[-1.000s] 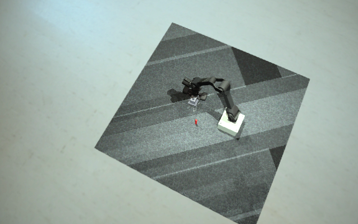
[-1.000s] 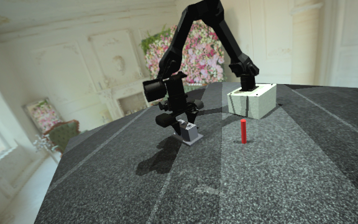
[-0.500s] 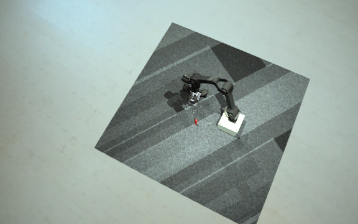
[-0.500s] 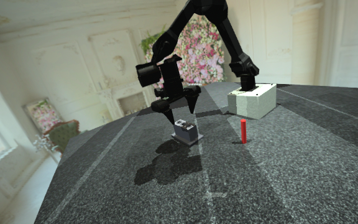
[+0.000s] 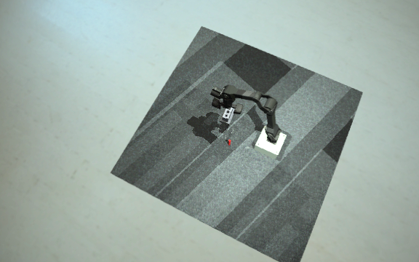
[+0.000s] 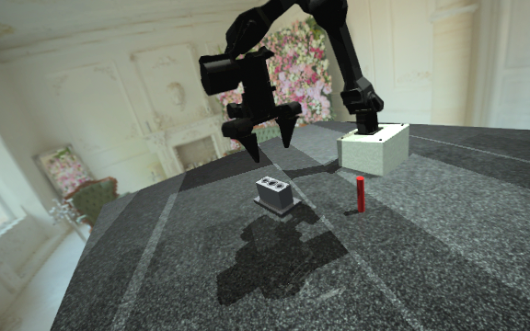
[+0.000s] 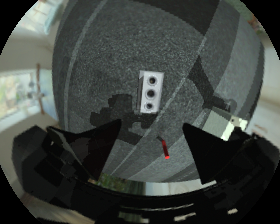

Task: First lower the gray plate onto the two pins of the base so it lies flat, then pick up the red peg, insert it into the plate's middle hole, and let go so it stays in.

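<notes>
Right now the red peg is 16 cm to the left of my gripper tip, 10 cm below it and 9 cm behind it. Also, from my gripper tip: pin base: 13 cm below, 3 cm to the right; gray plate: 9 cm below, 3 cm to the right.
</notes>
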